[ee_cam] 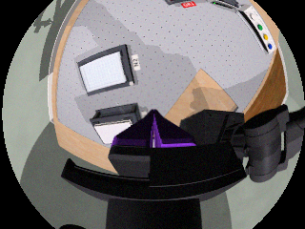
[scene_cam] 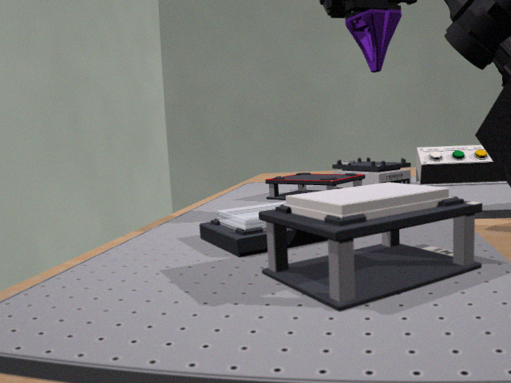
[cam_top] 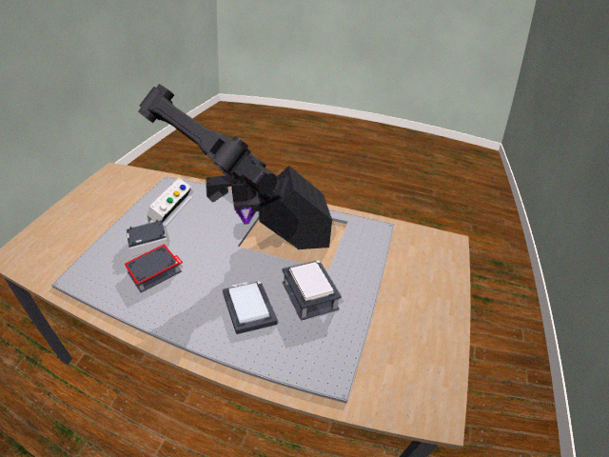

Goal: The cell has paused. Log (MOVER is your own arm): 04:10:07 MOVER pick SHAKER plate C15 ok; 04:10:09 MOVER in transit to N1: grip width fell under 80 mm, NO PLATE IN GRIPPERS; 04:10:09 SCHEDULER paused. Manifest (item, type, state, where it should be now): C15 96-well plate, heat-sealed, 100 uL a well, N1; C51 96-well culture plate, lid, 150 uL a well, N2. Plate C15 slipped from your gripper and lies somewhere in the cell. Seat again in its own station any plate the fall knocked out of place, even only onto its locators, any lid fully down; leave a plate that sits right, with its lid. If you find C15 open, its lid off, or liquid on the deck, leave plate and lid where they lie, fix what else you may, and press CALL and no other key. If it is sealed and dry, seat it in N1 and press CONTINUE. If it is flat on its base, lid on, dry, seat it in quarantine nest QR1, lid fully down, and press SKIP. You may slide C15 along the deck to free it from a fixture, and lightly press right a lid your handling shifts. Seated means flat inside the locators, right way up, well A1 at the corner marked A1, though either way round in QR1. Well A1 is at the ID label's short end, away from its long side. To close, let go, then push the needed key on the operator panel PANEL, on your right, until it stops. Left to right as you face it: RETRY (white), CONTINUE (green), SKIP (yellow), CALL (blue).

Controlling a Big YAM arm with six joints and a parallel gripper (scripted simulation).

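My gripper is now 230 mm past the green key, 420 mm to the left of it and 150 mm above it. From my hand the other things lie so: white plate: 40 mm ahead, 200 mm to the left, 140 mm below; red-edged nest: 90 mm ahead, 320 mm to the right, 180 mm below; clear lid: 140 mm ahead, 40 mm to the left, 180 mm below.
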